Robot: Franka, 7 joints.
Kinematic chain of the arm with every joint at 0, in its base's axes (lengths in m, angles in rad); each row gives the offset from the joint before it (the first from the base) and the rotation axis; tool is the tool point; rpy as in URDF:
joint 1: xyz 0 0 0.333 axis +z
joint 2: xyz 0 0 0 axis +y
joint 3: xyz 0 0 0.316 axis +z
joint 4: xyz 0.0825 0 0 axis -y
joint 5: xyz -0.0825 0 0.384 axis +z
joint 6: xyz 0 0 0 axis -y
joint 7: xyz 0.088 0 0 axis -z
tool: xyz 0 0 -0.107 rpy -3.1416 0 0
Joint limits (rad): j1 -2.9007..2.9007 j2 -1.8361..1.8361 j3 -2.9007..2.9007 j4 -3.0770..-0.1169 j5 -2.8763..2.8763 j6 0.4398..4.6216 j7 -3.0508..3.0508
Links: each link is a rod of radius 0.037 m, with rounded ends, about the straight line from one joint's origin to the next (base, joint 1, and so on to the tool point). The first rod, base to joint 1, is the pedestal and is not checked.
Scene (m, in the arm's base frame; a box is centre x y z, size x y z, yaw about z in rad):
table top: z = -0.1
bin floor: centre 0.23 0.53 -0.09 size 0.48 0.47 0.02 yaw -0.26
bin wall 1: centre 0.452 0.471 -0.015 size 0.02 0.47 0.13 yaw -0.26
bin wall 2: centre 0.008 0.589 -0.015 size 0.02 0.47 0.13 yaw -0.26
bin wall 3: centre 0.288 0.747 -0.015 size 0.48 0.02 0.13 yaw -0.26
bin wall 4: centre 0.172 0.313 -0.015 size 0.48 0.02 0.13 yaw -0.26
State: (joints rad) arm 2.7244 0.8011 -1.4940 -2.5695 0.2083 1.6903 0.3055
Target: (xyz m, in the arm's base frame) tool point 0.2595 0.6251 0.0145
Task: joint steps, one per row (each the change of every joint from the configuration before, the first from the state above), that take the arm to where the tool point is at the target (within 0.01 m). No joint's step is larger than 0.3 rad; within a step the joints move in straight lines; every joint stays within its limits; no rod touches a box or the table.
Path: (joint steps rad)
1: -0.1768 0.2043 0.1116 0.2932 0.0088 0.1508 0.0000
2: -0.1768 0.2042 0.1115 0.2932 0.0088 0.1507 0.0000
3: -0.1768 0.2043 0.1116 0.2932 0.0089 0.1508 0.0000
4: -0.1767 0.2043 0.1116 0.2932 0.0088 0.1508 0.0000

